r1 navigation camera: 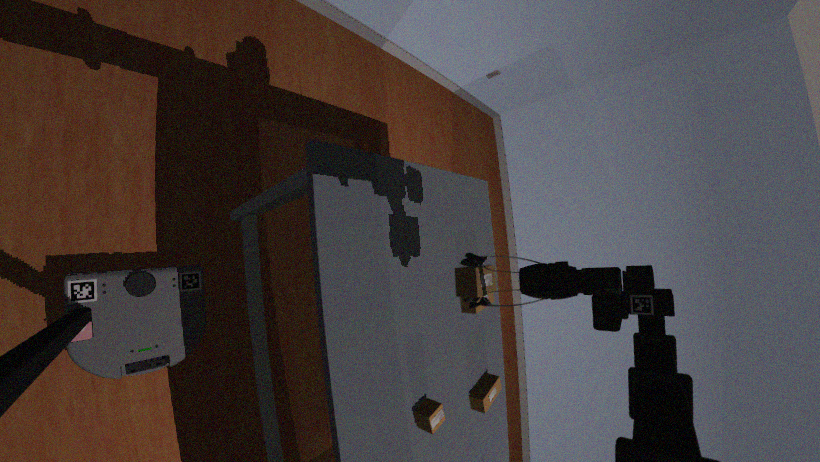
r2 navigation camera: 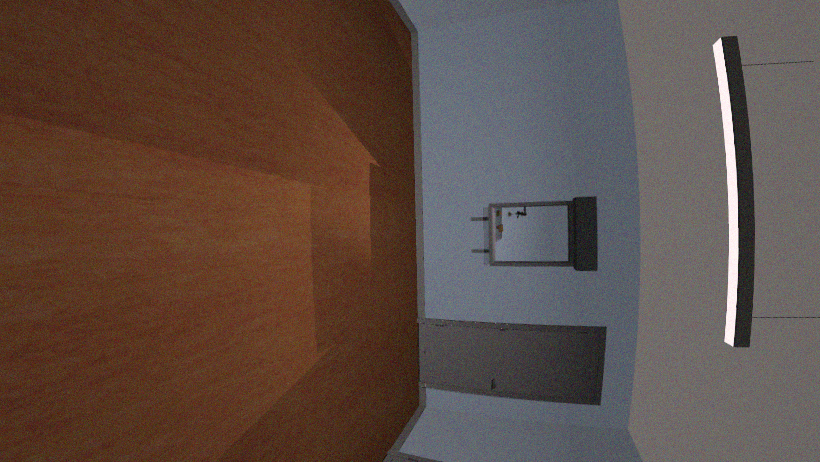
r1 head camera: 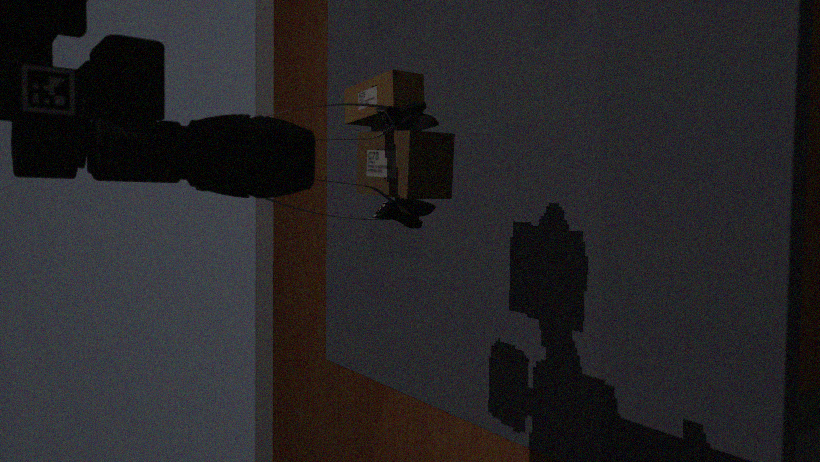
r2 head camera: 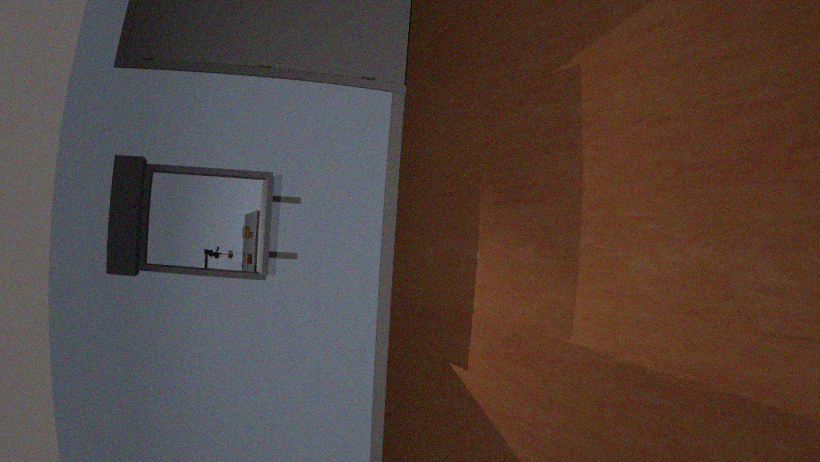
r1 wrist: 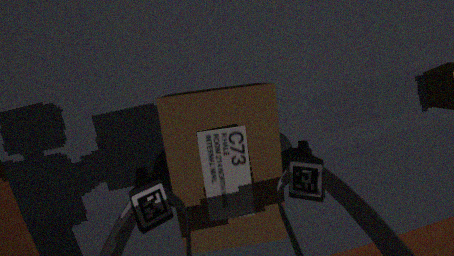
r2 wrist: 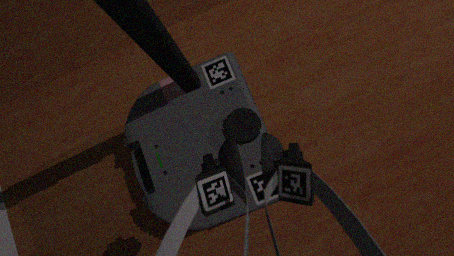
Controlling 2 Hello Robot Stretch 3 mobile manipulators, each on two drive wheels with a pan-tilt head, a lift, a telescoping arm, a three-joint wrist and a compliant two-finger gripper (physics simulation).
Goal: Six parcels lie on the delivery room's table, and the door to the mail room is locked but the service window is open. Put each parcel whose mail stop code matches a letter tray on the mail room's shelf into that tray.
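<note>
The r1 gripper (r1 head camera: 405,166) (r1 navigation camera: 477,281) (r1 wrist: 225,175) is shut on the C73 parcel (r1 head camera: 429,166) (r1 navigation camera: 465,279) (r1 wrist: 220,112) and holds it above the grey table (r1 head camera: 430,321) (r1 navigation camera: 367,298), its shadow lying apart. Another labelled parcel (r1 head camera: 408,86) (r1 navigation camera: 472,307) shows close by, partly hidden in the r1 navigation view. Two more parcels (r1 navigation camera: 429,414) (r1 navigation camera: 485,391) lie farther along, codes unreadable. The r2 gripper (r2 wrist: 251,156) is empty over its own base, fingertips close together with a narrow gap. Through the service window (r2 head camera: 209,171) (r2 navigation camera: 530,203), r1's arm and parcels appear small. The letter trays do not show.
The grey door (r2 head camera: 263,34) (r2 navigation camera: 516,361) stands shut beside the window. A dark housing (r2 head camera: 125,215) (r2 navigation camera: 585,232) sits above the opening. The r1 base (r1 navigation camera: 149,321) is beside the table. The r2 base (r2 wrist: 185,125) stands on the wooden floor (r2 wrist: 360,90).
</note>
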